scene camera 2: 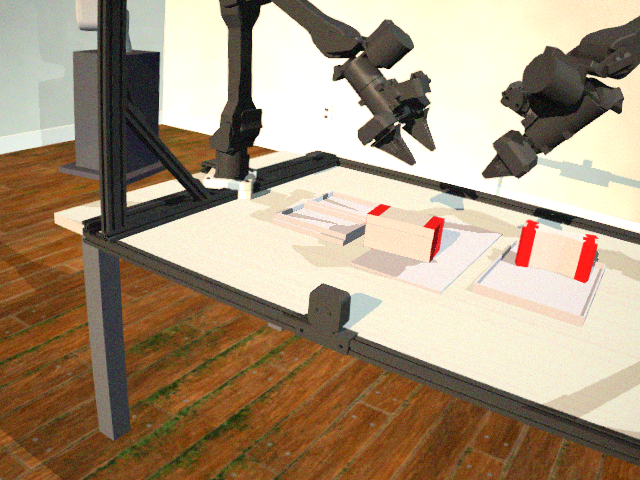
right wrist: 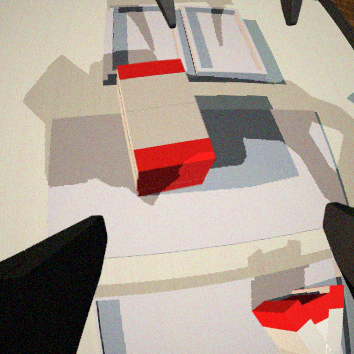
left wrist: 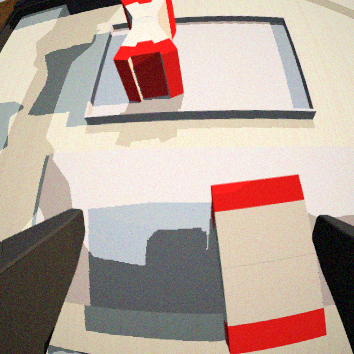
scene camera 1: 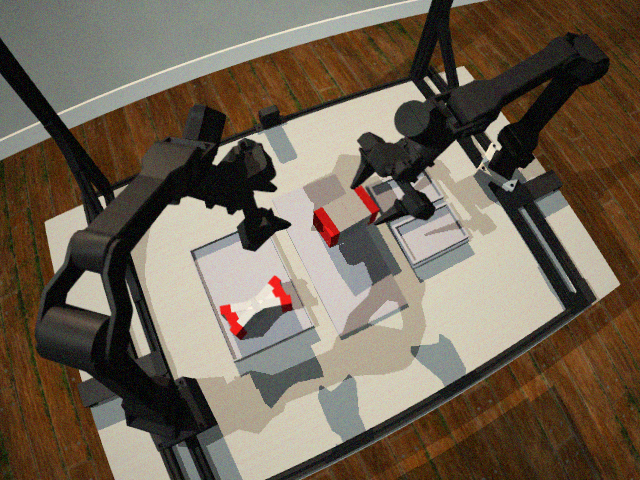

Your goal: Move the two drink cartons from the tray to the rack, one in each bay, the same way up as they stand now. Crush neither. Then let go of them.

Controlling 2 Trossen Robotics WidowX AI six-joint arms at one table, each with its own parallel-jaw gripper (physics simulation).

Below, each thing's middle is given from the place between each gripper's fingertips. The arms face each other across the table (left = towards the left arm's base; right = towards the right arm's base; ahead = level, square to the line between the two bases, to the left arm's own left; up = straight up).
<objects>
My left hand is 160 mm above the mat (scene camera 1: 355, 285) and 40 mm to the left of it. From my left hand the other things lie so: tray (scene camera 1: 229, 274) 240 mm to the right, 150 mm below, 40 mm behind.
The mat lies 180 mm below my right hand, 80 mm to the left of it and 80 mm ahead of it. Round my right hand: tray 180 mm below, 120 mm to the right, 30 mm ahead.
</objects>
